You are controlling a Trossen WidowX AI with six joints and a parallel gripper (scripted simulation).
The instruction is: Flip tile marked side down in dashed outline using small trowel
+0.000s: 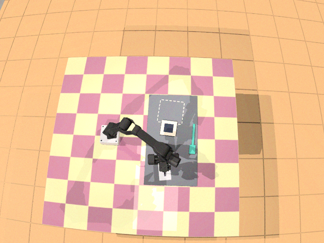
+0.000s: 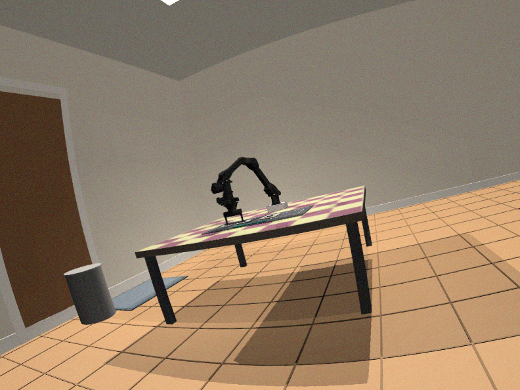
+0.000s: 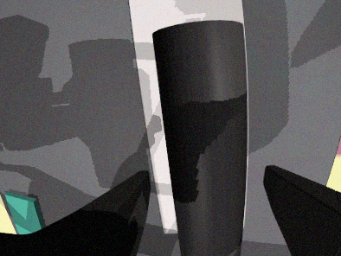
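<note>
My gripper tip is 30 mm above the trowel and 20 mm to the right of it. Round my gripper tip: square tile: 240 mm to the left, 70 mm ahead, 60 mm below; then grey mat: 170 mm to the left, 80 mm below, 80 mm ahead; then teal long-handled tool: 210 mm ahead, 120 mm to the left, 60 mm below.
</note>
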